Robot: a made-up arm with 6 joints.
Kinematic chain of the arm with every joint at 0, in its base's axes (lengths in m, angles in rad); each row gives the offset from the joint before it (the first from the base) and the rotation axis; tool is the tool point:
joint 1: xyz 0 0 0.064 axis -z
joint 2: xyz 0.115 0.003 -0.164 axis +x
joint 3: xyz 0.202 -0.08 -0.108 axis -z
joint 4: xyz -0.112 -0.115 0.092 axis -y
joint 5: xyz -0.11 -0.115 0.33 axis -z
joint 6: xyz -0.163 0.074 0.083 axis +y
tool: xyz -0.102 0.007 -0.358
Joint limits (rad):
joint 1: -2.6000..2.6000
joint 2: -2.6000..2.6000
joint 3: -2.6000..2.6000
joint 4: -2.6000..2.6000
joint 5: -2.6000..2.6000
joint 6: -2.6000..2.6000
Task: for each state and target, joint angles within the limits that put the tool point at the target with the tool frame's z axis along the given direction. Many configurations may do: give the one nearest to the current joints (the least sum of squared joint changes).
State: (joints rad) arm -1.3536 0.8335 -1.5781 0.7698 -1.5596 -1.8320
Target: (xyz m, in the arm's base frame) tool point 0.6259 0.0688 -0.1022 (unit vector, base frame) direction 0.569 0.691 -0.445
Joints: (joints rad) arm -0.9497 0.3775 -1.7901 0.7421 -0.9686 -1.5825
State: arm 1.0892 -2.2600 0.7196 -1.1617 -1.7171 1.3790
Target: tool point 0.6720 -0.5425 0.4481 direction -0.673 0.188 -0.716
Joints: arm 1.8151 -2.0727 0.6522 -1.2588 -1.4774 2.2829
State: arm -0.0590 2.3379 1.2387 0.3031 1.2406 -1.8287
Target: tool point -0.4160 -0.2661 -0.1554 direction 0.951 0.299 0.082
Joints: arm -0.2374 2.4073 0.7397 1.1622 1.8503 -2.3643
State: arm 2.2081 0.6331 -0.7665 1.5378 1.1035 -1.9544
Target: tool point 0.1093 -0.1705 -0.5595 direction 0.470 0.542 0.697
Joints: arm 1.5969 1.7429 -0.4215 1.7995 1.0062 -1.1825
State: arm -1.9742 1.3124 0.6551 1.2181 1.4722 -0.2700
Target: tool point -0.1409 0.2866 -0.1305 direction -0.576 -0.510 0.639
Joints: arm -1.4050 0.9836 0.9350 1.6225 1.1302 0.0067
